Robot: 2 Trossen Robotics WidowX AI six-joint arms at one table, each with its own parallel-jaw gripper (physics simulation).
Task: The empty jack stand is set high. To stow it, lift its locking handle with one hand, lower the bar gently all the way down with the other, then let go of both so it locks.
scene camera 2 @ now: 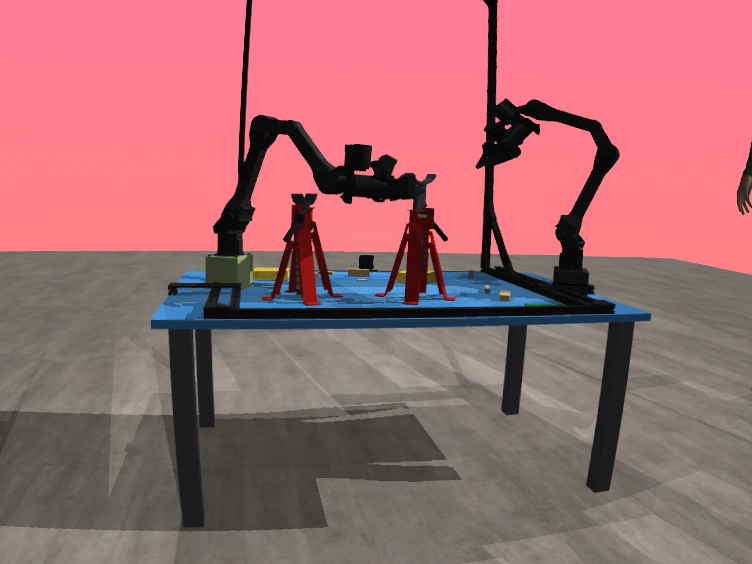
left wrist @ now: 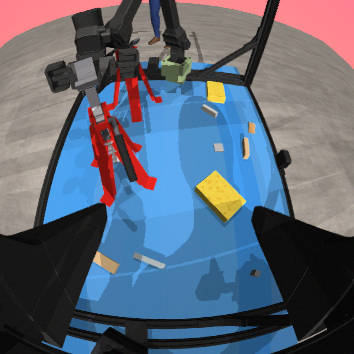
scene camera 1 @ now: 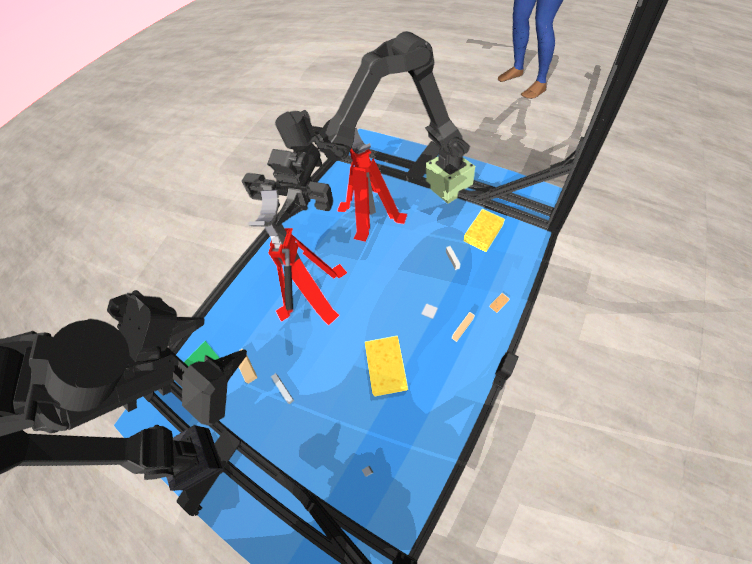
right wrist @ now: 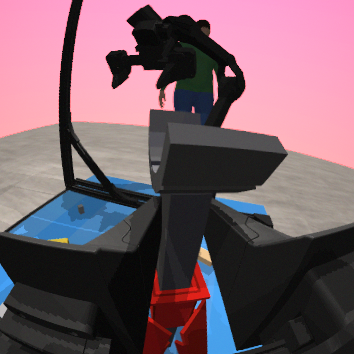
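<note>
A red jack stand (scene camera 1: 312, 295) (scene camera 2: 415, 261) (left wrist: 103, 165) (right wrist: 175, 310) stands upright with its grey bar (scene camera 1: 276, 237) (scene camera 2: 419, 198) (left wrist: 91, 96) (right wrist: 185, 240) raised, a saddle on top and empty. Its black locking handle (scene camera 1: 288, 288) (scene camera 2: 441, 232) (left wrist: 125, 155) slants down from the collar. My right gripper (scene camera 2: 419, 189) (right wrist: 180, 203) is shut on the bar just below the saddle; in scene camera 1 its fingertips are partly hidden. My left gripper (scene camera 1: 223, 336) (left wrist: 181, 213) (right wrist: 133, 86) is open and empty, raised above the table, apart from the handle.
A second red stand (scene camera 1: 362, 203) (scene camera 2: 306, 261) (left wrist: 132, 97), its saddle low, stands beside the first. Yellow sponges (scene camera 1: 484, 229) (scene camera 1: 386, 366), several small blocks and a green piece (scene camera 1: 203, 353) lie on the blue table. Black rails and posts edge it.
</note>
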